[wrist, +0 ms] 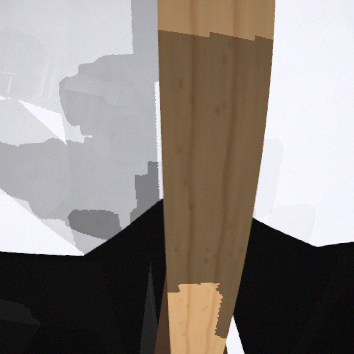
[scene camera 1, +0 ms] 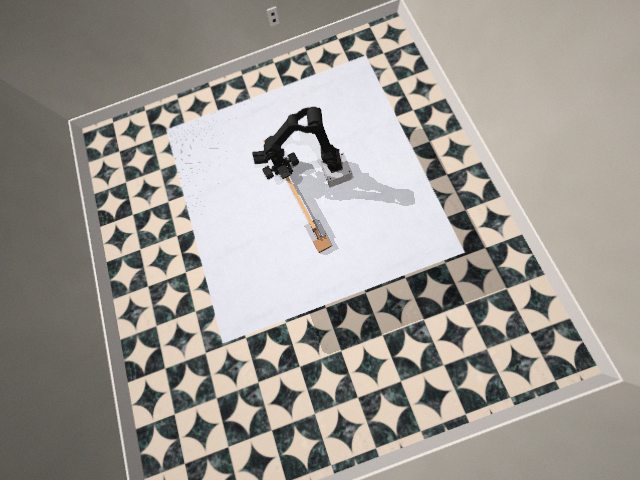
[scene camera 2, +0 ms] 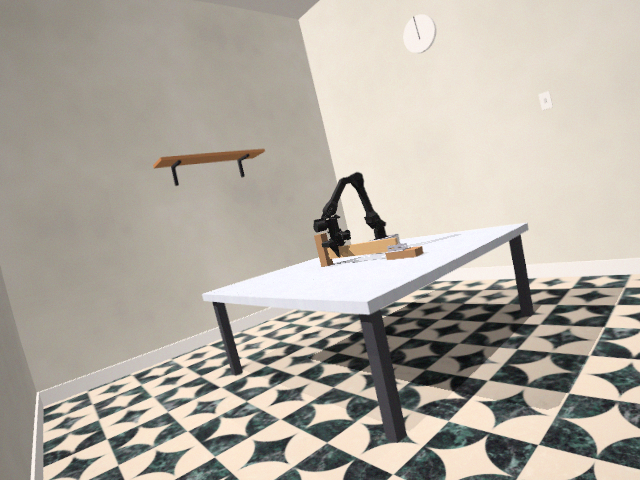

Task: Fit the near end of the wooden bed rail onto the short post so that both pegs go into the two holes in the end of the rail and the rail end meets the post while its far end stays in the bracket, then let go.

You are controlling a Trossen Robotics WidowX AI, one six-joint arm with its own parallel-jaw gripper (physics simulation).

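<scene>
The pale wooden bed rail runs from under my gripper to the bracket, where its far end lies. My gripper is shut on the rail close to its near end, a finger on either side. The short brown post stands upright right beside the gripper in scene camera 2; the gripper and arm hide most of it in scene camera 1. The near end of the rail is close to the post, but the pegs, the holes and any gap there are hidden.
An orange-brown block lies on the white table at the bracket. The arm's grey base stands to the side of the rail. A wooden shelf hangs on the wall.
</scene>
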